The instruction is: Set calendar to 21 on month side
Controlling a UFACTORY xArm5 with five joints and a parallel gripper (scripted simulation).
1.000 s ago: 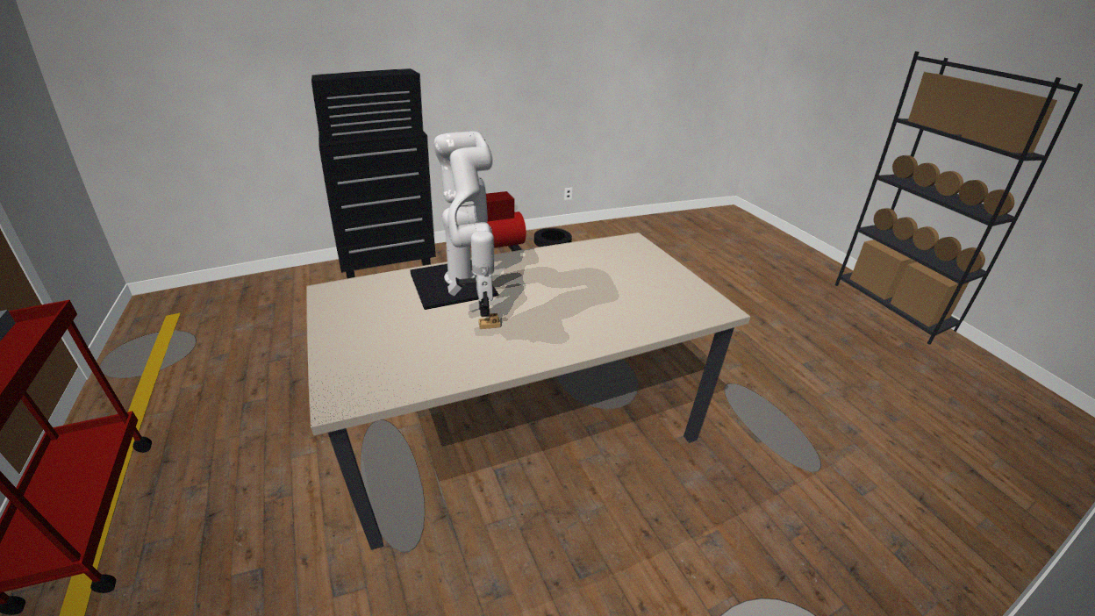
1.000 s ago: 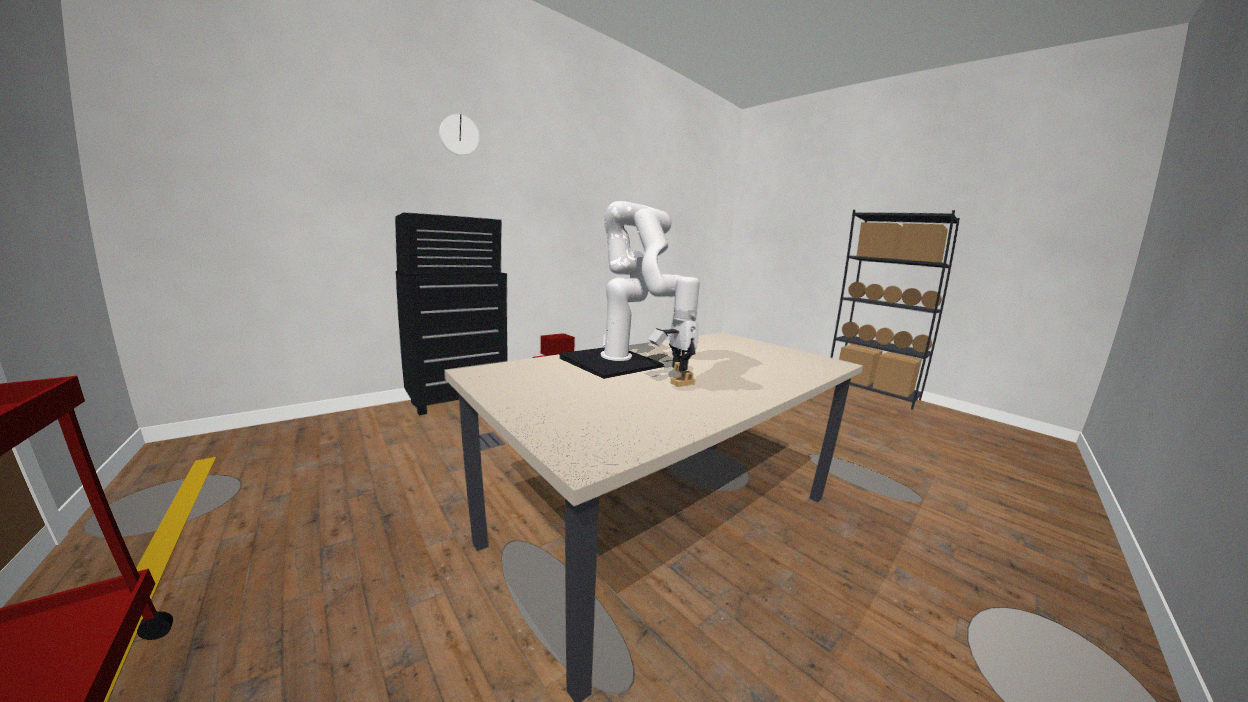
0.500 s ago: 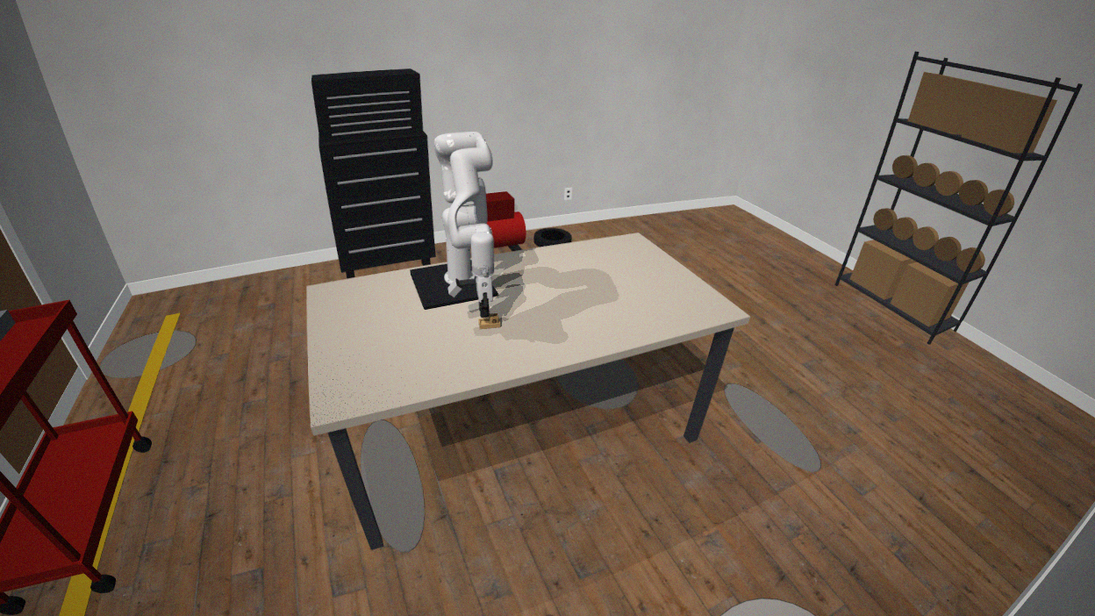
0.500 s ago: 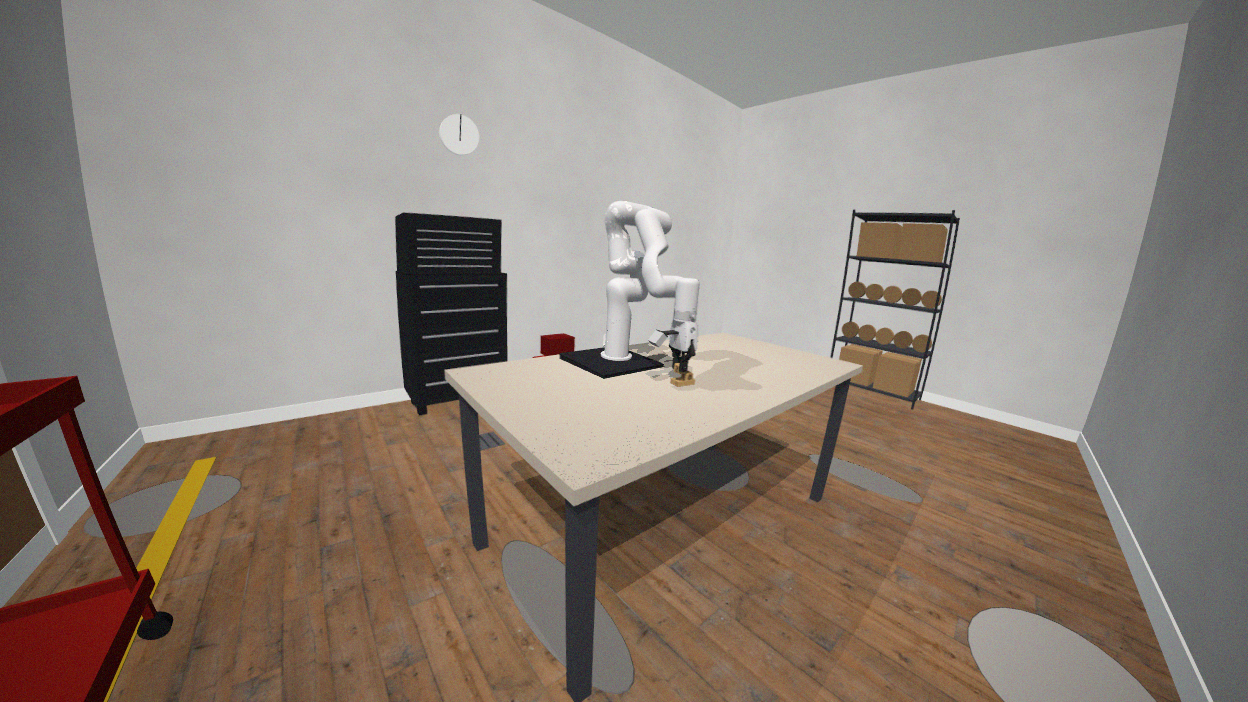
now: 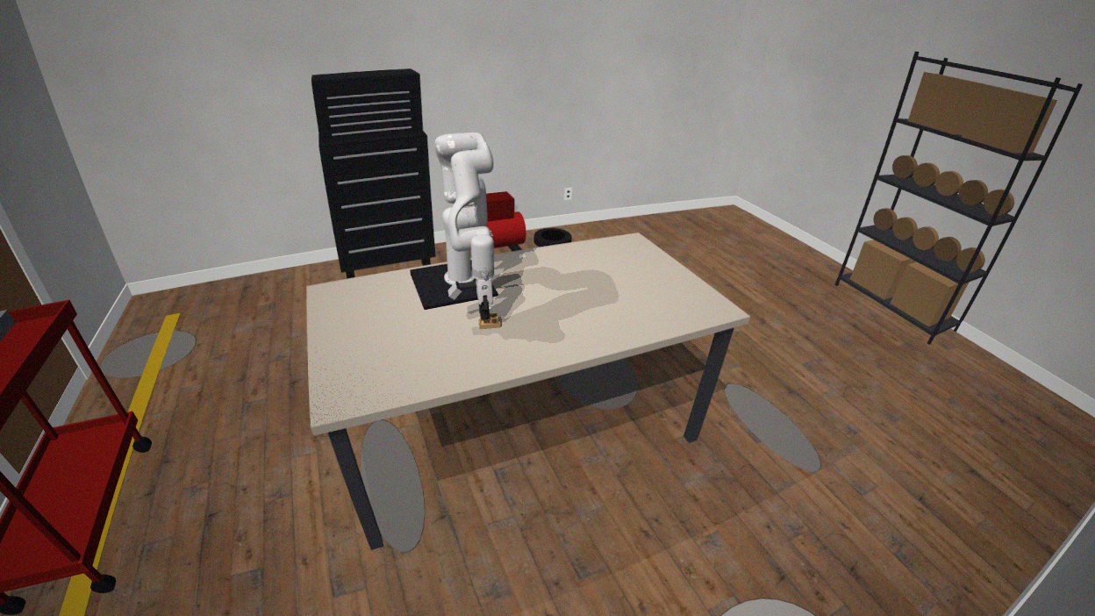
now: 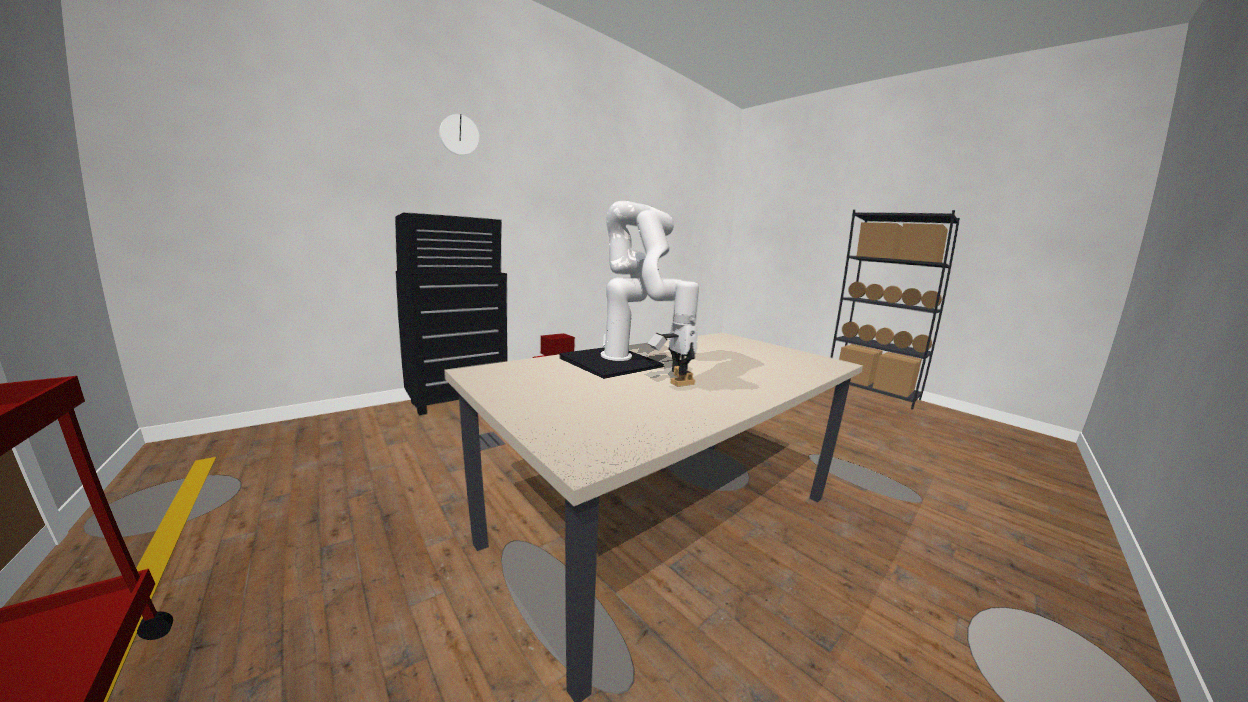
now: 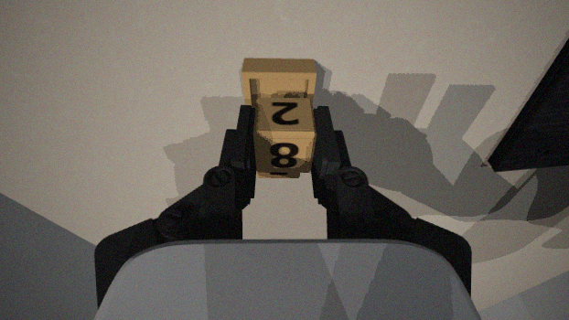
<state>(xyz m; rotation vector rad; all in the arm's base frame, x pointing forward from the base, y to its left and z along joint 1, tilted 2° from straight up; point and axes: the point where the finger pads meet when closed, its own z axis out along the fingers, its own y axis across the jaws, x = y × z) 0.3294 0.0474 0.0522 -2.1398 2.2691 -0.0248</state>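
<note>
Right now the wooden tray is 2 cm to the left of my hand and 5 cm below it. Round my hand: wooden digit cube (1 cm below).
</note>
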